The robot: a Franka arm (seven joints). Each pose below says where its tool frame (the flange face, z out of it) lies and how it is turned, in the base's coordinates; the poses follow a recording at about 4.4 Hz.
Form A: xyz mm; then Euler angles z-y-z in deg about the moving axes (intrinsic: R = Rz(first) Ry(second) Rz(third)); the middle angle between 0 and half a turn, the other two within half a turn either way.
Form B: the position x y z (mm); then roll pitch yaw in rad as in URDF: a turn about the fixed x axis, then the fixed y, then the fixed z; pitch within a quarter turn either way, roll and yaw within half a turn. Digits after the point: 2 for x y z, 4 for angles.
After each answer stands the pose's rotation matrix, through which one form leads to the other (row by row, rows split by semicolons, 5 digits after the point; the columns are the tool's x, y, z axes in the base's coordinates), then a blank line. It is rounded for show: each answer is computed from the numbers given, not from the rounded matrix.
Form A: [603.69, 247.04, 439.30, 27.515, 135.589, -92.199]
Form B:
[603.69, 247.04, 439.30, -2.3668, -0.0269, -1.0631]
0.48595 -0.61535 0.62065; -0.87357 -0.36380 0.32329; 0.02685 -0.69929 -0.71434

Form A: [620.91, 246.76, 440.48, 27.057, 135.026, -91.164]
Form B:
[620.91, 246.76, 440.48, -2.3568, -0.0144, -1.0842]
0.46758 -0.62063 0.62943; -0.88383 -0.33982 0.32150; 0.01436 -0.70664 -0.70743

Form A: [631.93, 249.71, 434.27, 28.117, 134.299, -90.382]
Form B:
[631.93, 249.71, 434.27, -2.3440, -0.0048, -1.0754]
0.47537 -0.61283 0.63124; -0.87977 -0.33501 0.33729; 0.00477 -0.71569 -0.69840

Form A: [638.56, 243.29, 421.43, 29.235, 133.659, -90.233]
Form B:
[638.56, 243.29, 421.43, -2.3328, -0.0029, -1.0577]
0.49084 -0.60044 0.63131; -0.87125 -0.34072 0.35333; 0.00294 -0.72346 -0.69036

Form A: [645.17, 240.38, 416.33, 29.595, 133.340, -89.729]
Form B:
[645.17, 240.38, 416.33, -2.3272, 0.0034, -1.0575]
0.49104 -0.59912 0.63241; -0.87113 -0.33484 0.35919; -0.00344 -0.72729 -0.68633

